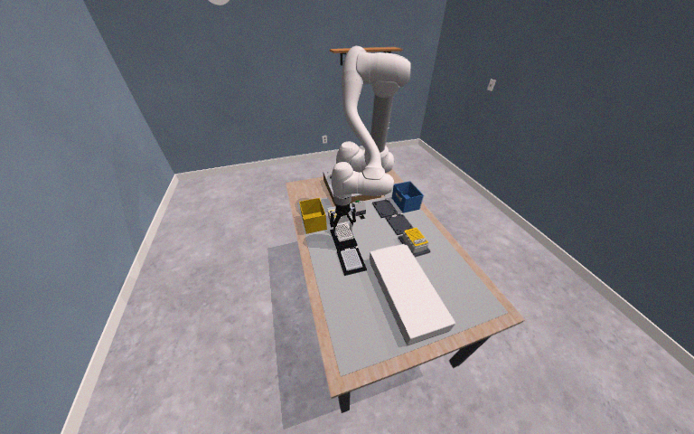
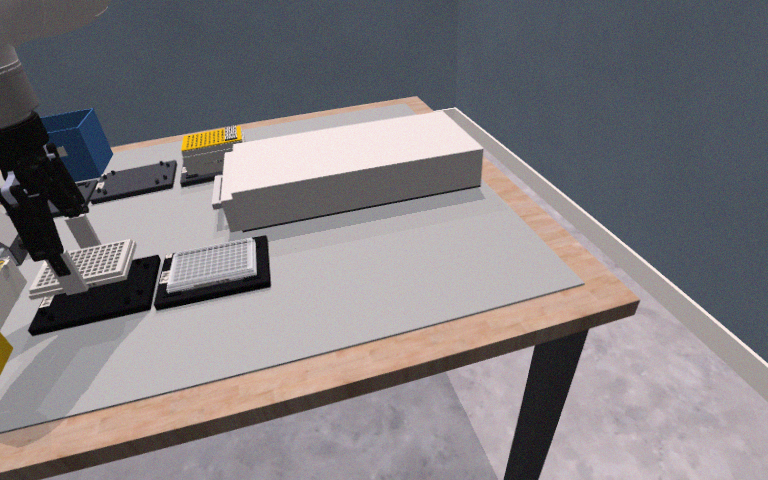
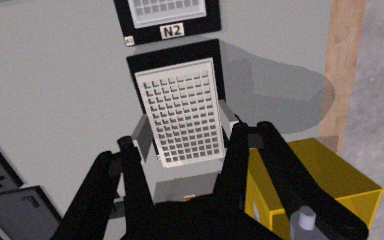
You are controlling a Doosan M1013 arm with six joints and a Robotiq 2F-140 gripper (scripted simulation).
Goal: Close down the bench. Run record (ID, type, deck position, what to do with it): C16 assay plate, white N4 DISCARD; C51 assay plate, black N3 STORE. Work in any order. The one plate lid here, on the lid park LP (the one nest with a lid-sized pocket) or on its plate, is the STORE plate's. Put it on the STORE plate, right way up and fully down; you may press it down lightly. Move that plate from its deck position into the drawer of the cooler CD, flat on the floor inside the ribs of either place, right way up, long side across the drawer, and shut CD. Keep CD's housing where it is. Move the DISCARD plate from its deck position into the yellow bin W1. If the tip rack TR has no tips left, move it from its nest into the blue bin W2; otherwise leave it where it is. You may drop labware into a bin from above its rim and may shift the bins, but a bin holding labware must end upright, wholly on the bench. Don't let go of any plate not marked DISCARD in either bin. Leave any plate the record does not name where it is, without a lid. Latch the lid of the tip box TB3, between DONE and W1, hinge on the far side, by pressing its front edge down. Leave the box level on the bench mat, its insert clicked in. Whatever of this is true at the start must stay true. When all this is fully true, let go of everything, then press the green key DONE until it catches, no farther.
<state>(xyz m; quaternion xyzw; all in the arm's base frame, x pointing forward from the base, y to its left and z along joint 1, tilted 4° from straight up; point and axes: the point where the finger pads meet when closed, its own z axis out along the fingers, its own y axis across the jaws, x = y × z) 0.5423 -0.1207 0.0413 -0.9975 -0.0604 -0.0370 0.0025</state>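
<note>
Now: hand 7 cm above the black nest. Round my hand: clear plate: 17 cm ahead, 1 cm to the left, 6 cm below; yellow bin W1: 17 cm behind, 16 cm to the right, 4 cm below; white plate: 2 cm below.
</note>
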